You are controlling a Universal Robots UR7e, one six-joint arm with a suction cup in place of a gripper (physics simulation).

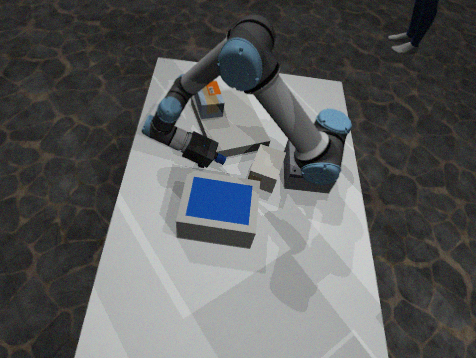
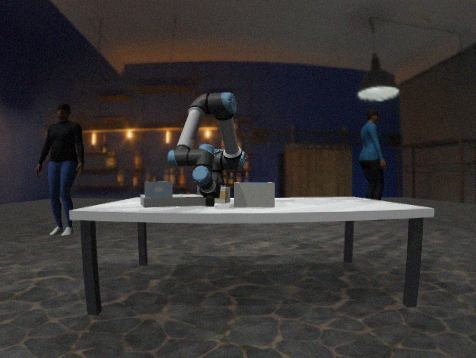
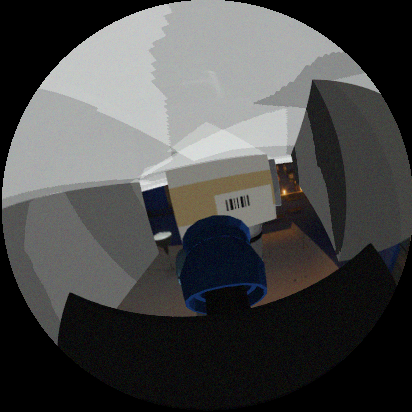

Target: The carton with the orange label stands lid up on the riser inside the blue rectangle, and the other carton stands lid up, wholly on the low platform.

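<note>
The carton with the orange label [image 1: 210, 107] [image 2: 158, 190] stands on the low platform [image 1: 245, 131] [image 2: 185, 201] [image 3: 365, 175], its orange label facing up. The other carton [image 1: 269, 162] [image 2: 225, 195] [image 3: 195, 200] is on the table between the riser and the robot base; a face with a tan band and a barcode label is turned sideways toward my cup, and a plain grey face is up. The riser [image 1: 215, 237] [image 2: 255, 195] [image 3: 90, 240] bears the blue rectangle [image 1: 220, 200], with no carton on it. My suction gripper [image 1: 221, 159] [image 3: 217, 235] points sideways at the other carton, with a gap between; the cup is bare.
The robot base [image 1: 310, 182] stands close beside the other carton. The riser is on one side of my cup and the low platform on the other. The arm arches over the platform. The table [image 1: 150, 300] [image 2: 325, 215] extends in front of the riser. People stand beyond the table.
</note>
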